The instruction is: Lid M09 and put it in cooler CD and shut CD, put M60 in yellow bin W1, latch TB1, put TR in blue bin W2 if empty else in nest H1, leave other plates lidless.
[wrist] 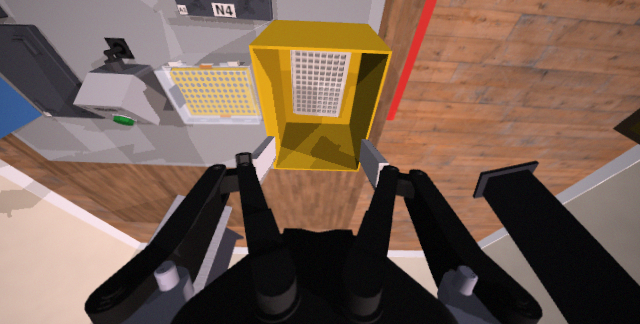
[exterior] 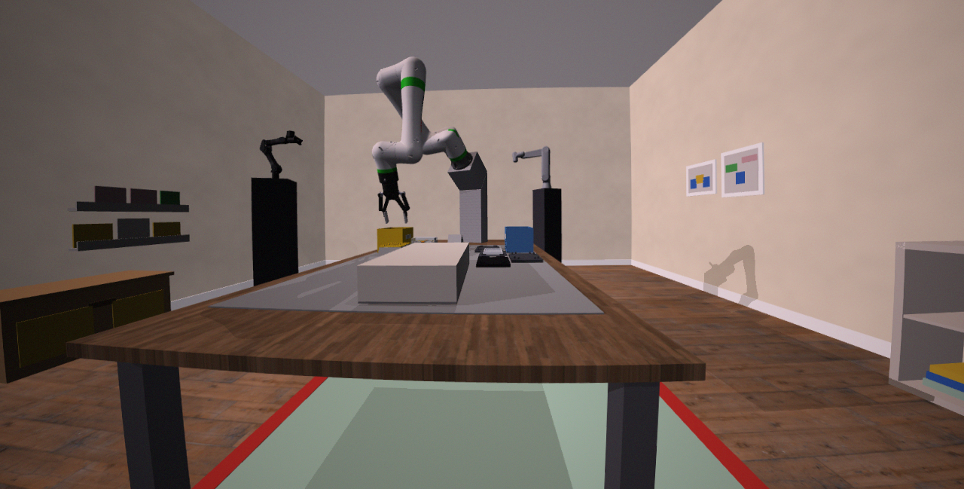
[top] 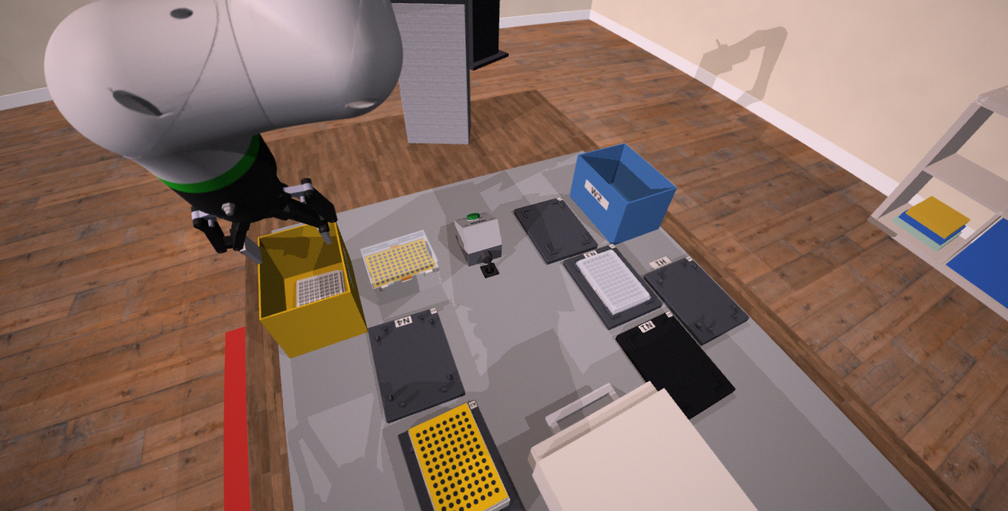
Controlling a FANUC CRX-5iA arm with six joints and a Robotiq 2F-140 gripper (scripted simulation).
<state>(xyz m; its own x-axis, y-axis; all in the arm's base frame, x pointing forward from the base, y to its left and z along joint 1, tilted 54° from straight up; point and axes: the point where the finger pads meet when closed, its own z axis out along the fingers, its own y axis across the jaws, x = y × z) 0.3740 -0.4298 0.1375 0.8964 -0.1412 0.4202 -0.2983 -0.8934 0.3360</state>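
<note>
My gripper is now 37 cm short of the yellow tip rack TR, 3 cm to the left of it and 12 cm above it. From my hand the other things lie so: white assay plate (1 cm ahead, 15 cm below); yellow bin W1 (13 cm below); nest N4 (21 cm ahead, 4 cm to the left, 16 cm below).
</note>
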